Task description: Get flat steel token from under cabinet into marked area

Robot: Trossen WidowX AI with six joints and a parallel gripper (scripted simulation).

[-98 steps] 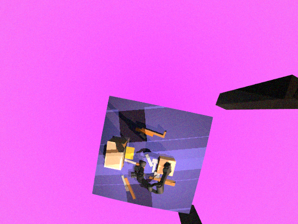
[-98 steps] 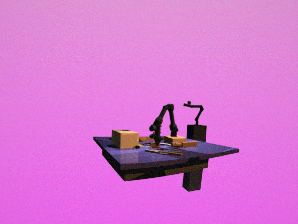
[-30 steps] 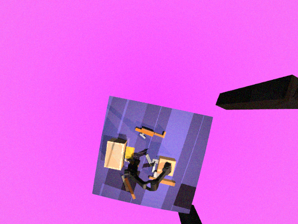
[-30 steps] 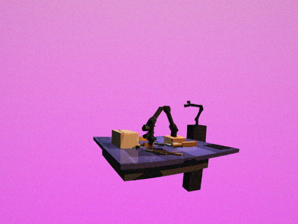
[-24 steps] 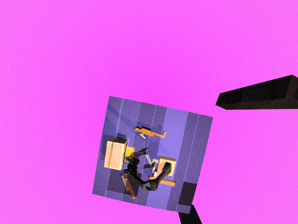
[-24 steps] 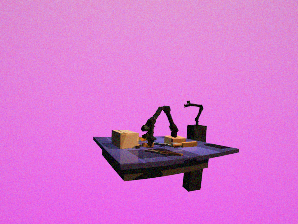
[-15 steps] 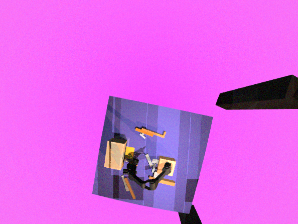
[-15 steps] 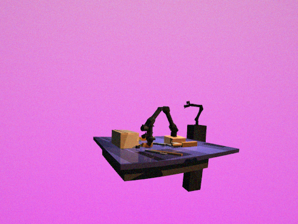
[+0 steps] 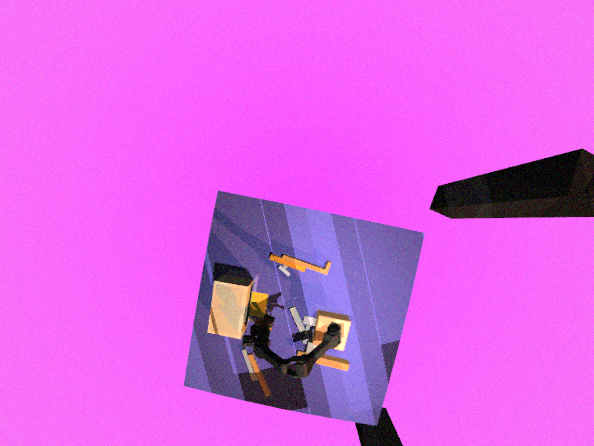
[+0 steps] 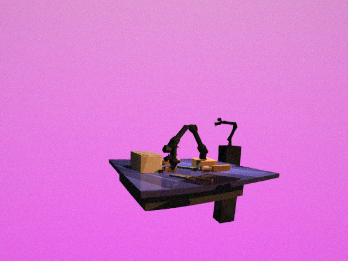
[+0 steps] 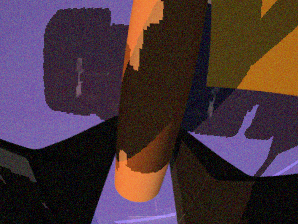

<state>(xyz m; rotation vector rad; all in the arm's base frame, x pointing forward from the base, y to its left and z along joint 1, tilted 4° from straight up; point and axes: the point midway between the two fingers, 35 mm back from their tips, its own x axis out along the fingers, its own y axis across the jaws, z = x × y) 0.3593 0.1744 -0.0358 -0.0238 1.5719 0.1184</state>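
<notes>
My gripper tip is 150 mm past the grey bar and 110 mm to the left of it. Also, from my gripper tip: orange stick: 80 mm behind, 330 mm to the left; small white piece: 30 mm ahead, 350 mm to the right; orange block: 370 mm behind, 70 mm to the left, 20 mm above.
</notes>
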